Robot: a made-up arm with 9 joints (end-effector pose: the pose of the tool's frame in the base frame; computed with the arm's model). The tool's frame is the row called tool. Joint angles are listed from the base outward.
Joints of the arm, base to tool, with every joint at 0 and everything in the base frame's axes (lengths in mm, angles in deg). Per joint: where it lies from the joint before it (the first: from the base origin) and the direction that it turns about. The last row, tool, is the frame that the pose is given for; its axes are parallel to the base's.
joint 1: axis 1 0 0 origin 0 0 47.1
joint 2: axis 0 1 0 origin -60.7 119.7 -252.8
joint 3: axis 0 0 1 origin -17.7 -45.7 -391.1
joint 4: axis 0 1 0 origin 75.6 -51.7 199.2
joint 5: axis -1 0 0 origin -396.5 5.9 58.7
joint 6: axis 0 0 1 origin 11.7 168.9 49.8
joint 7: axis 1 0 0 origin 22.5 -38.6 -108.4
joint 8: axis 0 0 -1 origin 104.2 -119.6 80.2
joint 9: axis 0 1 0 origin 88.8 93.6 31.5
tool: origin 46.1 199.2 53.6
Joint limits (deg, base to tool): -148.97..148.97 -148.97..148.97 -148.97..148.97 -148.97..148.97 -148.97..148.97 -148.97..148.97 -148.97..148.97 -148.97..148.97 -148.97..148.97
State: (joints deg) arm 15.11 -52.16 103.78 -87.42 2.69 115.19 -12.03 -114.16 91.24
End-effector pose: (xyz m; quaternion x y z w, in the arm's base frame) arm 0.2204 0.1836 -0.4114 0.3990 0.4692 0.6572 0.4345
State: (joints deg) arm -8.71 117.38 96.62 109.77 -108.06 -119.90 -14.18 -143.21 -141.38
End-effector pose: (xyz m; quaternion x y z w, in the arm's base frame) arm 0.1090 0.6818 -0.6149 -0.2396 0.5463 -0.1052 0.7957
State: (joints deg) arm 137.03 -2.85 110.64 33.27 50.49 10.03 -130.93 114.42 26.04
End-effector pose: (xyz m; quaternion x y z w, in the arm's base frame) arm -0.3777 0.5890 0.3490 -0.2860 0.7107 0.6031 0.2223
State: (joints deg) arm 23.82 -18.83 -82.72 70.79 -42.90 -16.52 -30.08 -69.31 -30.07
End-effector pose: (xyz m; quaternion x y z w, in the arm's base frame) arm -0.0245 -0.1687 0.1071 0.7342 -0.1145 -0.3359 0.5788
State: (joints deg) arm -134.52 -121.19 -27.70 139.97 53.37 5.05 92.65 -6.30 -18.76
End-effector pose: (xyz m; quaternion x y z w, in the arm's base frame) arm -0.0131 0.0834 0.0218 -0.5808 0.0983 -0.0401 0.8071
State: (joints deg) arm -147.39 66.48 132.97 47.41 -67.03 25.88 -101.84 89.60 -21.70
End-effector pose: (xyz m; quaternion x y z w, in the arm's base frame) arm 0.0453 -0.2227 -0.3033 -0.7618 0.3803 0.0754 0.5190
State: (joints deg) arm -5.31 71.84 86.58 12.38 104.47 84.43 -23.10 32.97 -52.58
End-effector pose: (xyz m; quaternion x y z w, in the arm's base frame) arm -0.5663 -0.4501 -0.3941 0.2338 -0.2411 0.9408 0.0464
